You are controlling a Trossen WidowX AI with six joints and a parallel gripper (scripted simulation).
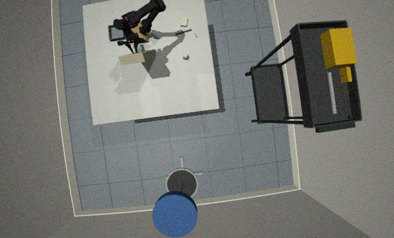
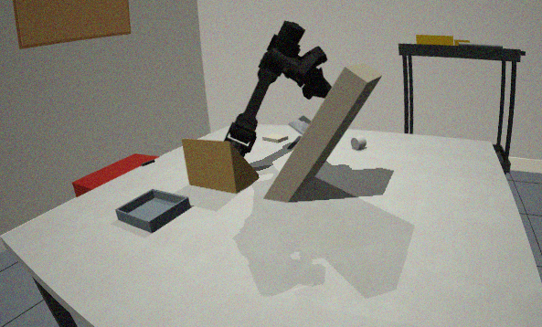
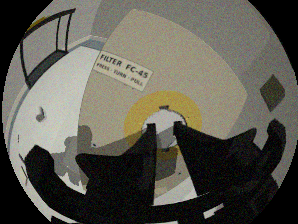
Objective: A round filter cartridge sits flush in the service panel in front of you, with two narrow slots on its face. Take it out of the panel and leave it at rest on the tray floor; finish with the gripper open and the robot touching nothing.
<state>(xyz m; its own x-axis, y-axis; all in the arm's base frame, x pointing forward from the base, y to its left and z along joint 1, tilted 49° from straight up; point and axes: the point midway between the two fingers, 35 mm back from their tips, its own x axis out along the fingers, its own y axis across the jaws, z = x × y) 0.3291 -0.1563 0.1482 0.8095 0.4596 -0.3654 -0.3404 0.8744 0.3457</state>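
Right now the white filter cartridge is 1 cm ahead of my gripper tip and 1 cm below it. Also, from my gripper tip: grey tray: 41 cm behind, 30 cm to the right, 24 cm below; flat beige tile: 44 cm behind, 40 cm to the left, 25 cm below; beige service panel: 4 cm behind, 8 cm below.
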